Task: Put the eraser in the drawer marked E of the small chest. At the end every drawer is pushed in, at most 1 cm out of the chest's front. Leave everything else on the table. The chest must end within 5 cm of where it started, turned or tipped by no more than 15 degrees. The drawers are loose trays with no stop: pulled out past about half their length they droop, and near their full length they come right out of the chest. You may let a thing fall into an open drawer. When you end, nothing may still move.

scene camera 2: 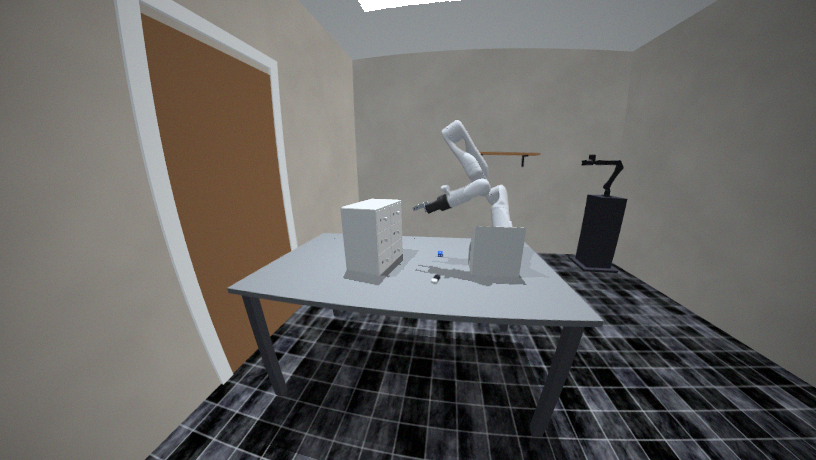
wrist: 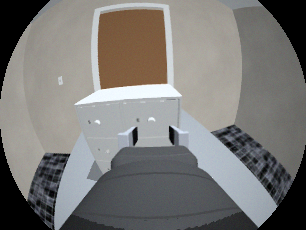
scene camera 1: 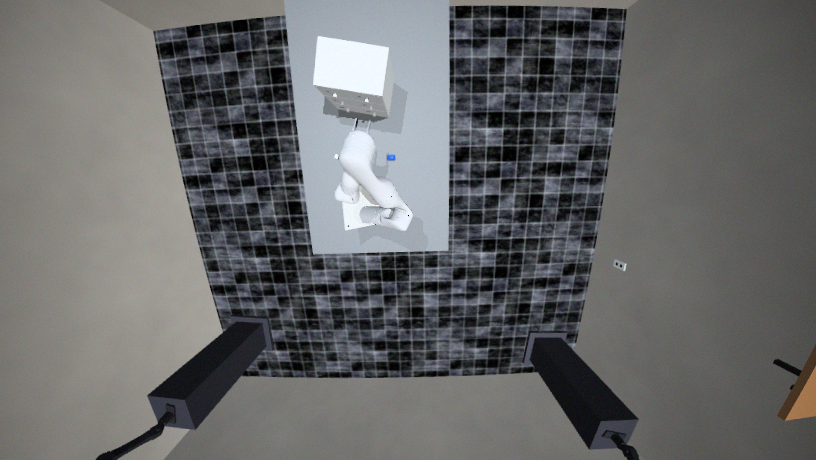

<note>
I see my gripper [wrist: 153, 133] and a white chest [scene camera 1: 345, 65].
The white chest shows as well in the wrist view [wrist: 132, 93].
</note>
